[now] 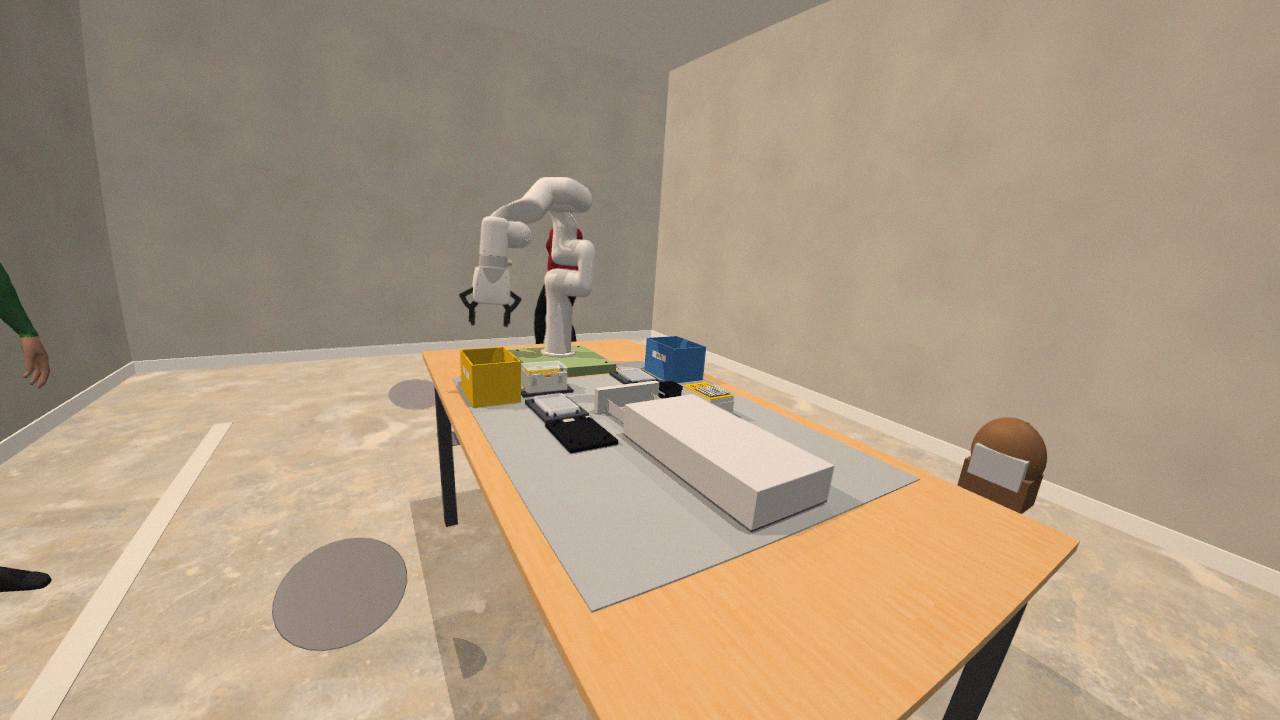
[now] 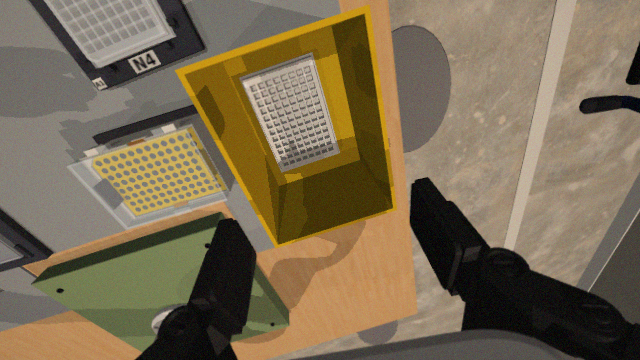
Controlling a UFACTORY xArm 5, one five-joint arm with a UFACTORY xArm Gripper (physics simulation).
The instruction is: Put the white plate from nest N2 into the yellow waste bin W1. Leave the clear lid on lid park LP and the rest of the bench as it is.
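Where they show: gripper, fingertip midpoint: [image 1: 489, 325] [image 2: 326, 219]; arm's base at its link origin: [image 1: 558, 353].
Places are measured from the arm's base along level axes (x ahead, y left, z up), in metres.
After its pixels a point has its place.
Observation:
The white plate [image 2: 295, 112] {x 0.311, y -0.317, z -0.012 m} lies inside the yellow waste bin [image 1: 489, 380] {x 0.388, y -0.341, z 0.044 m} [image 2: 377, 150] {x 0.272, y -0.384, z 0.068 m}, on its floor, with its grid of wells facing up. My gripper [image 1: 489, 322] {x 0.304, y -0.321, z 0.178 m} [image 2: 326, 219] {x 0.304, y -0.321, z 0.178 m} is open and empty, above the bin and apart from it. A bare black nest [image 1: 581, 434] {x 0.675, y -0.192, z -0.017 m} stands on the mat; its label is unreadable. A flat pale piece in a dark frame [image 1: 633, 375] {x 0.314, y 0.150, z -0.010 m} lies near the blue bin; I cannot tell whether it is the clear lid on LP.
Nest N4 [image 2: 190, 37] {x 0.413, y -0.241, z -0.018 m} holds a plate [image 2: 110, 27] {x 0.440, y -0.177, z -0.013 m} beside the yellow bin. A clear box with a yellow rack [image 1: 544, 377] {x 0.344, y -0.171, z 0.023 m} [image 2: 160, 172] {x 0.311, y -0.173, z 0.048 m} stands by the green base [image 1: 581, 360] {x 0.120, y 0.044, z 0.000 m} [image 2: 125, 285] {x 0.139, y 0.028, z 0.000 m}. A blue bin [image 1: 675, 360] {x 0.384, y 0.267, z 0.051 m} and a long white block [image 1: 725, 447] {x 0.983, y -0.022, z 0.054 m} stand farther off. A person stands behind the arm.

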